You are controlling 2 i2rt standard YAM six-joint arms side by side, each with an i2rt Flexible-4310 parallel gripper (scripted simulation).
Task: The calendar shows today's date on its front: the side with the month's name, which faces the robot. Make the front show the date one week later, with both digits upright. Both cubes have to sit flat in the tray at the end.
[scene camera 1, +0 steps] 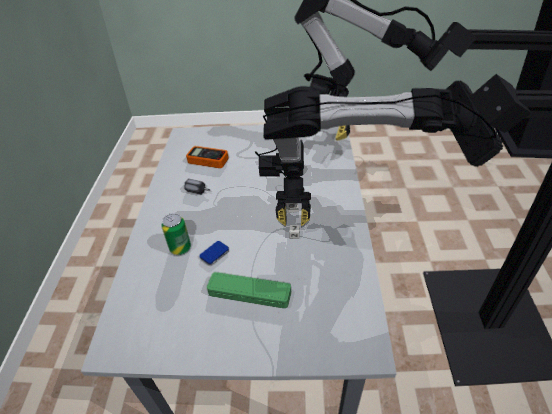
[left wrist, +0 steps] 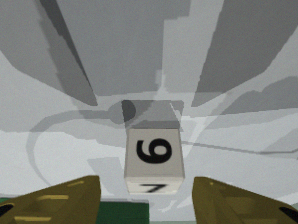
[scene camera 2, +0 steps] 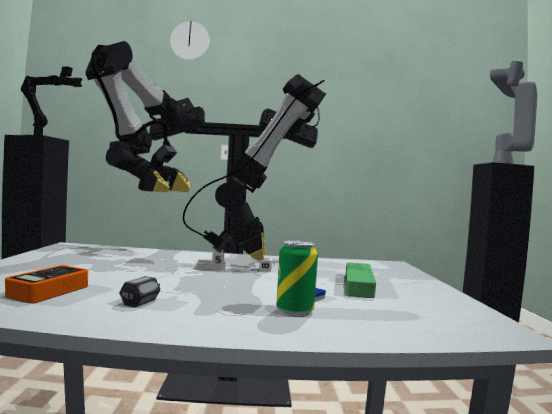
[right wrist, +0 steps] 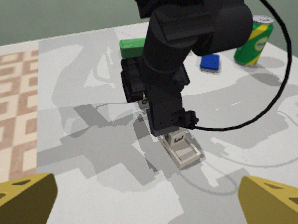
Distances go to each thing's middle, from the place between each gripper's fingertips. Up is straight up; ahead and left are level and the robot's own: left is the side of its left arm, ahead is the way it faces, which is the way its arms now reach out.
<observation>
Right now my left hand (scene camera 2: 261, 258) is 12 cm to the left of the pale calendar tray (right wrist: 183, 153), 3 cm above it and 2 cm short of it. From my left hand the other things lie so: dark grey object (scene camera 2: 134, 293): 34 cm ahead, 18 cm to the right, 2 cm below.
Now: the pale calendar tray 180 mm below my right hand (scene camera 2: 179, 190), 130 mm to the left of it and 100 mm ahead of it. Round my right hand: dark grey object: 420 mm ahead, 170 mm below, 70 mm to the left.
</observation>
